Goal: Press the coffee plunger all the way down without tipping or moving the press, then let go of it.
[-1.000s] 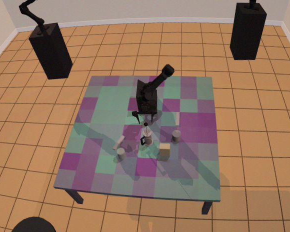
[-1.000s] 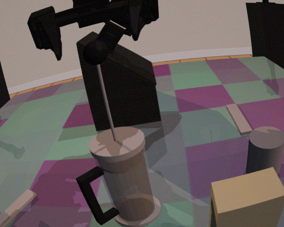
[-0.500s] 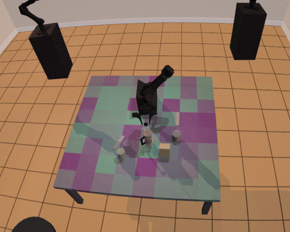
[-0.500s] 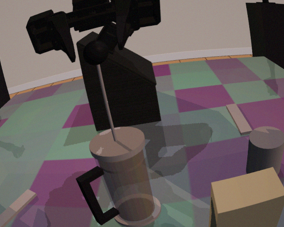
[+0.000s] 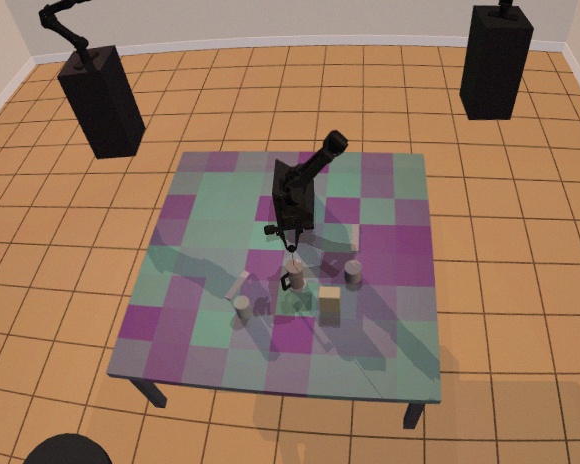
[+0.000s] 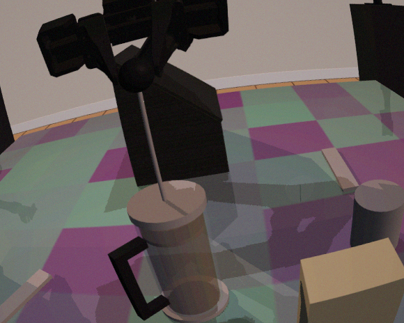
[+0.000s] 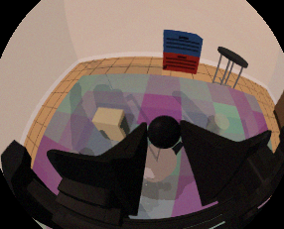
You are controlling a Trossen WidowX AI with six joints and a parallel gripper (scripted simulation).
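My gripper tip is 130 mm above the glass coffee press and 10 mm to the left of it.
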